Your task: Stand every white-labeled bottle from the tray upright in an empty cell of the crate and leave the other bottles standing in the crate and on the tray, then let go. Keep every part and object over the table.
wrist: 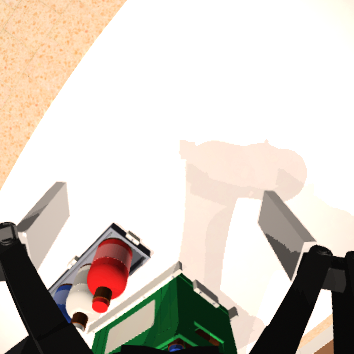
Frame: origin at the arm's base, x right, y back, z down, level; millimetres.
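Where they show: gripper, fingertip midpoint: [165,203].
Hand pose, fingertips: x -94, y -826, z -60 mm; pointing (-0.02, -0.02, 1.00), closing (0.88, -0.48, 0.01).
Each offset is from my fingertips to the centre of the thing. "*": to the spot under its first point. Level surfaces: height alone.
My gripper [165,203] is open and empty, its two finger pads wide apart above the table. The tray @(* dx +85, dy +229, dz +280 mm) [142,251] shows at the lower left, dark-rimmed with a grey inside. On it stand a red bottle @(dx +41, dy +274, dz +222 mm) [108,272], a white bottle @(dx +30, dy +358, dz +222 mm) [81,298] beside it, and a blue bottle @(dx +8, dy +443, dz +222 mm) [62,300] partly hidden behind the left finger's linkage. The green crate @(dx +227, dy +401, dz +217 mm) [167,310] is at the bottom middle, cut off by the frame edge. A small part of a blue-topped bottle @(dx +207, dy +307, dz +219 mm) [176,346] shows inside it; its other cells are hidden.
The white table @(dz +304 mm) [165,90] fills much of the view and is strongly lit. A shadow of the arm falls across it right of the middle. The speckled tan floor [45,65] lies beyond the table's curved edge at the upper left. A brown edge shows at the lower right.
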